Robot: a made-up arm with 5 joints.
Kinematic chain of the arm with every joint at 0, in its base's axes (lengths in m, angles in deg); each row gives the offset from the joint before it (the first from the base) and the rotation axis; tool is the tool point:
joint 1: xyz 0 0 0.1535 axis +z
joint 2: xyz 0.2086 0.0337 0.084 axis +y
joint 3: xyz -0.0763 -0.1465 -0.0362 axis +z
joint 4: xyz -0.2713 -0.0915 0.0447 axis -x
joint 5: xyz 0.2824 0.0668 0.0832 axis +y
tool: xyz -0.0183 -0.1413 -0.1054
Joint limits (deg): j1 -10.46..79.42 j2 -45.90..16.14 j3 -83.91..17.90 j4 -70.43..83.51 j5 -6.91..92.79
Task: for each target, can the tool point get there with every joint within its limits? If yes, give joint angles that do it. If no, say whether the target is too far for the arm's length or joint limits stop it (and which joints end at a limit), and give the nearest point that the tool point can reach.
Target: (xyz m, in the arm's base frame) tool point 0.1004 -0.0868 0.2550
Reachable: yes | joints 60.05 -11.31 -64.90 51.63 23.35
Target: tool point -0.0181 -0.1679 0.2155
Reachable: yes | joints 4.48 -7.41 -56.42 5.77 22.78
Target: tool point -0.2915 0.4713 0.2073
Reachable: no: joint limits stop it (at a limit: joint 1, joint 2, joint 3, joint 4, joint 5) | nearest point 0.0481 0.1516 0.3506 | short by 0.488 m
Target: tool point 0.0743 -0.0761 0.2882
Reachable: yes | joints 45.83 -12.20 -45.61 66.65 58.44
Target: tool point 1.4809 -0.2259 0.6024
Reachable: no: too far | nearest point 0.3640 -0.0555 0.3146 | short by 1.166 m
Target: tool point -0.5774 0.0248 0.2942
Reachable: no: joint limits stop it (at a limit: joint 1, joint 5) | nearest point -0.1239 -0.0806 0.2604 | short by 0.467 m
